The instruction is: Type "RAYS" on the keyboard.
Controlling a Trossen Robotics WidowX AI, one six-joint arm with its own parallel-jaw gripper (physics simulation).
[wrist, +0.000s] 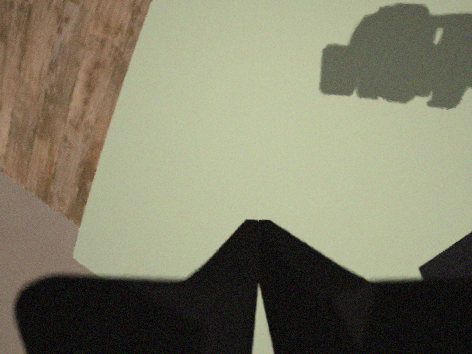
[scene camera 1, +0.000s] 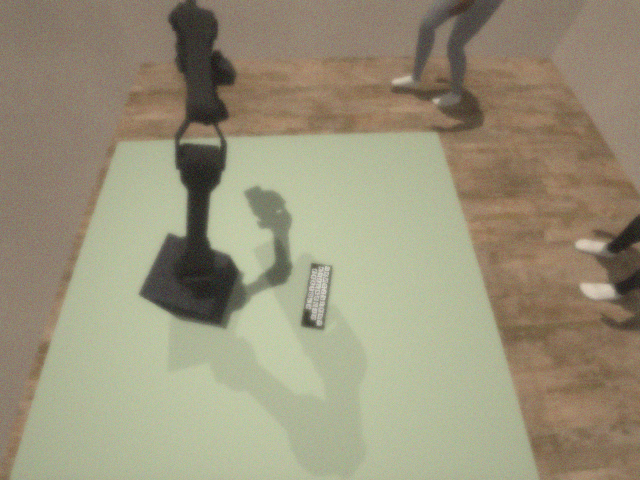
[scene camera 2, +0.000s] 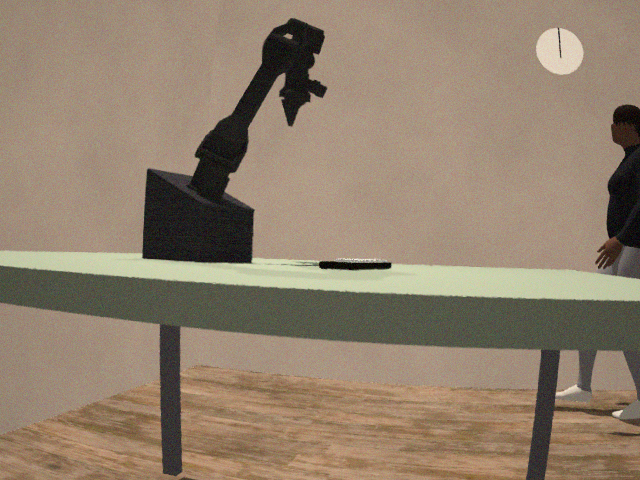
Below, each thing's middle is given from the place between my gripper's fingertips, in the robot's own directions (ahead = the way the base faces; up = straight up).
Right now my hand is 180 mm short of the black keyboard [scene camera 1: 314, 311], 440 mm to the left of it and 350 mm above it.
